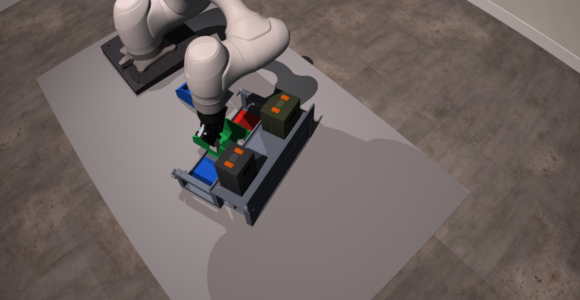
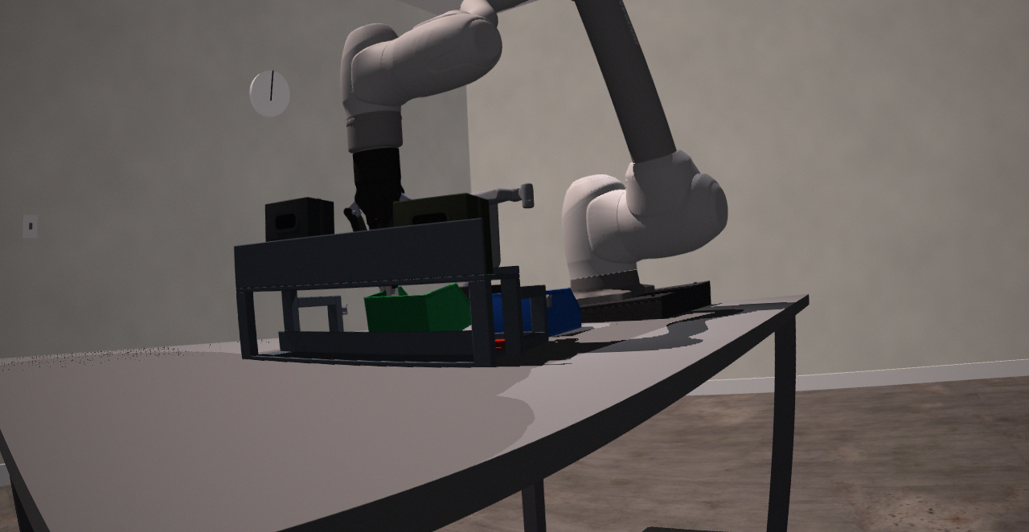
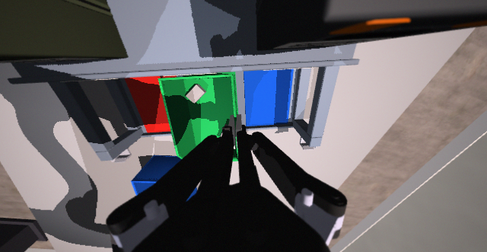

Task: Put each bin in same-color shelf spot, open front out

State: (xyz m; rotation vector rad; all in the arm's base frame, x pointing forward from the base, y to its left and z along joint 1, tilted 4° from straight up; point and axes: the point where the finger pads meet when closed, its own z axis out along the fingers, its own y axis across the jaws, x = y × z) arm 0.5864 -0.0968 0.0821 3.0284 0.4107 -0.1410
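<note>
My hand is 20 mm past the green bin, 40 mm to the right of it and 40 mm above it. The rest, counted from my hand: olive case (100 mm ahead, 190 mm to the left, 60 mm above); then black case (160 mm ahead, 30 mm to the right, 70 mm above); then blue bin (240 mm behind, 120 mm to the left, 60 mm below).
</note>
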